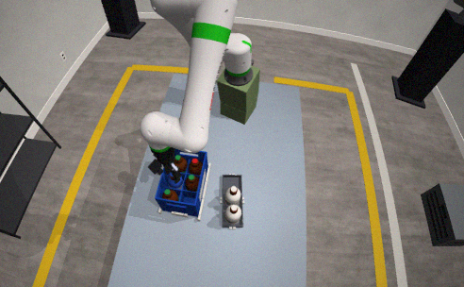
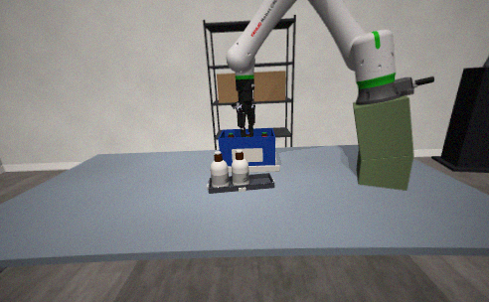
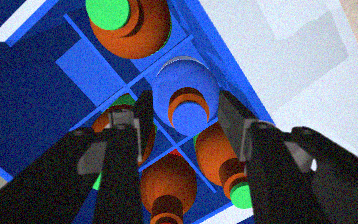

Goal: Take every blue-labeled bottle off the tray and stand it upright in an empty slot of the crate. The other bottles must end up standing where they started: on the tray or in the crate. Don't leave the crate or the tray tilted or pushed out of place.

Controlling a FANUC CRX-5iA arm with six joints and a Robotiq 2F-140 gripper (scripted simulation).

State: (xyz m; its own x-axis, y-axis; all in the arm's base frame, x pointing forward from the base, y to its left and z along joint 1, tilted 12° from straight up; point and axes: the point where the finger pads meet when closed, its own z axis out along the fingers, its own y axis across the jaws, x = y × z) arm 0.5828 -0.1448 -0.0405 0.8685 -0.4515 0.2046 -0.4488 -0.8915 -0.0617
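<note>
Now: the blue-labeled bottle 8 cm below my hand. Also, from my hand: blue crate (1 cm behind, 4 cm to the left, 8 cm below).
</note>
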